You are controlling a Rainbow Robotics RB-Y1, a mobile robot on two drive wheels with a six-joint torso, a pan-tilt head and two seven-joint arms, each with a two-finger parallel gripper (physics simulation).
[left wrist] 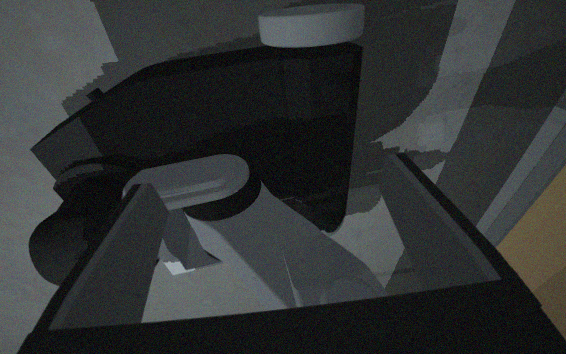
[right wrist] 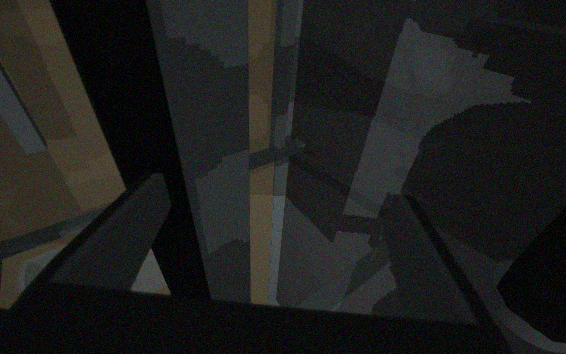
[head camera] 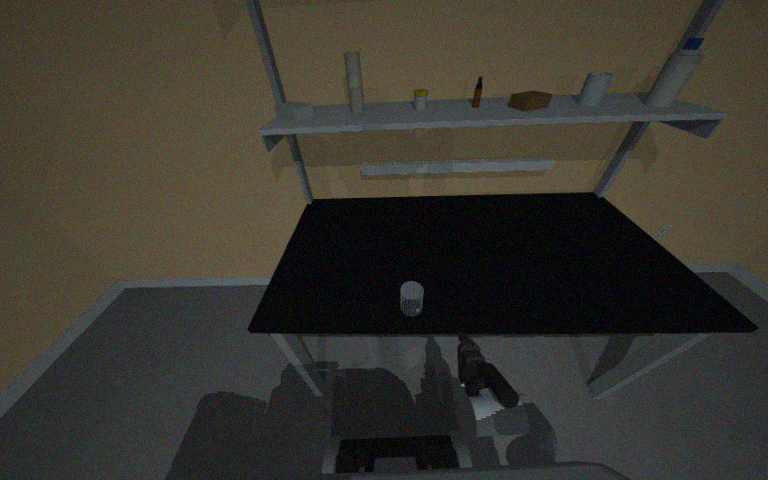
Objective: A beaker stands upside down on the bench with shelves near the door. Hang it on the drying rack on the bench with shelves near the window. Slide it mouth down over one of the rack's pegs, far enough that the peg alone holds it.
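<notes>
A clear beaker stands upside down near the front edge of the black bench top, left of the middle in the head view. My right gripper is open, with nothing between its fingers. In the head view my right arm shows low in front of the bench's front edge, right of the beaker and apart from it. My left gripper is open and empty, beside the robot's own dark body and pale base parts. The drying rack does not show in these views.
A shelf above the bench holds a tall cylinder, a yellow-capped jar, a brown bottle, a brown block and other vessels. Bench legs stand below. A wall rail runs under the shelf.
</notes>
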